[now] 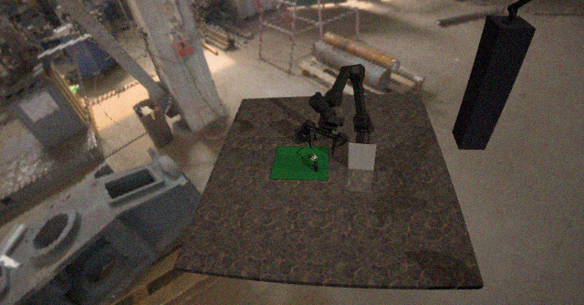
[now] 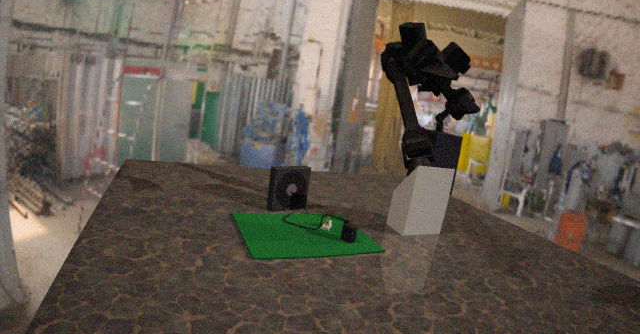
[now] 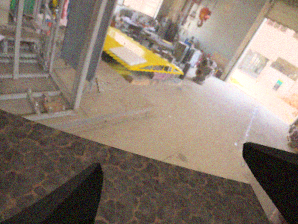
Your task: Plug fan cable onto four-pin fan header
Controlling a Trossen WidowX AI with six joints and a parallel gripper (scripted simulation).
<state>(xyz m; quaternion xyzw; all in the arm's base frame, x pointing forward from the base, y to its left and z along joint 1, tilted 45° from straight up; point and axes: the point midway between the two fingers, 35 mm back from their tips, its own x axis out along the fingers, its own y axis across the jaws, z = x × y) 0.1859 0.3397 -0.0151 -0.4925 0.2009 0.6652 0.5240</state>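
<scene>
Right now my gripper tip is 35 cm above the black plug, 22 cm to the left of it and 7 cm short of it. Also, from my gripper tip: black fan 44 cm to the right, 31 cm below, 15 cm ahead; pale header 37 cm below, 30 cm to the right, 9 cm ahead; green board 38 cm below, 27 cm to the right, 16 cm ahead.
</scene>
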